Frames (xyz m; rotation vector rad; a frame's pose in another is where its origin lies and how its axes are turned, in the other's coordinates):
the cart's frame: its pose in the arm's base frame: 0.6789 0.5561 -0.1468 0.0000 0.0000 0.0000
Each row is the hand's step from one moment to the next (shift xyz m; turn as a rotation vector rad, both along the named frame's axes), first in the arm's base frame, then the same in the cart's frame.
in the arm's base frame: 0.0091 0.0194 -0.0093 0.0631 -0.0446 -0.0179
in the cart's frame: 0.0091 0.0194 -0.0093 0.0631 -0.0446 -0.0179
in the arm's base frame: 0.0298 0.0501 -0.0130 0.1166 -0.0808 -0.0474
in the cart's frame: 0.0298 0.0501 -0.0130 0.1166 -0.0808 -0.0474
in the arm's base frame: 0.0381 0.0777 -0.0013 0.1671 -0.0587 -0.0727
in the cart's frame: 0.0381 0.0777 -0.0013 0.1671 -0.0587 -0.0727
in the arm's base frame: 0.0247 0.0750 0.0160 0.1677 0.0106 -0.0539
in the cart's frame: 0.0247 0.0750 0.0160 0.1677 0.0106 -0.0539
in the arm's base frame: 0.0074 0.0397 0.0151 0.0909 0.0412 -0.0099
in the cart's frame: 0.0074 0.0397 0.0151 0.0909 0.0412 -0.0099
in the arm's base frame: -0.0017 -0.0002 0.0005 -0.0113 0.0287 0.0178
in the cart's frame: -0.0017 -0.0002 0.0005 -0.0113 0.0287 0.0178
